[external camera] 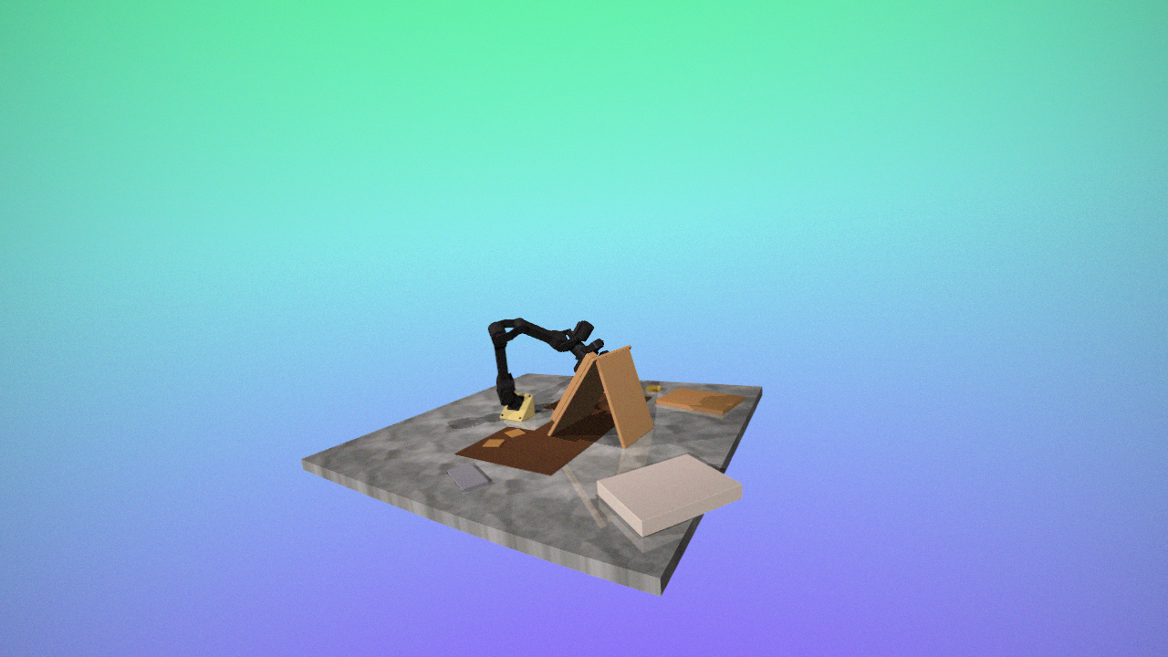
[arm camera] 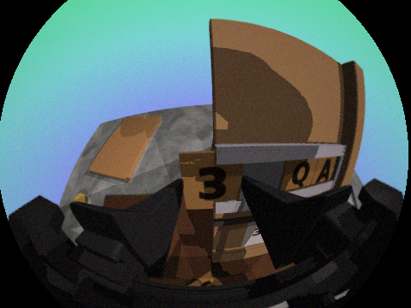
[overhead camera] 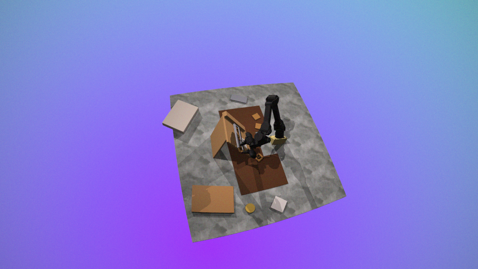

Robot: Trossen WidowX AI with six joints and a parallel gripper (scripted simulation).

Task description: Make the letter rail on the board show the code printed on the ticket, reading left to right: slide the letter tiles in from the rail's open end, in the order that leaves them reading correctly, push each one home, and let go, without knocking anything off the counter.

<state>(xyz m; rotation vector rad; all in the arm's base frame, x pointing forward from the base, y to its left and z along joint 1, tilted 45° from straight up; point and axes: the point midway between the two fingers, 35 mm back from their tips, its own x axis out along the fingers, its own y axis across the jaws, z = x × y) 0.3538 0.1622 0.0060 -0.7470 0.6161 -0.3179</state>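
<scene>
Now: the white ticket 60 mm behind my gripper tip, 90 mm to the right of it and 80 mm below it. Also, from my gripper tip: orange panel: 250 mm ahead, 290 mm to the left, 160 mm below; then brown mat: 170 mm behind, 100 mm to the right, 160 mm below; then yellow disc: 400 mm to the left, 160 mm below.
</scene>
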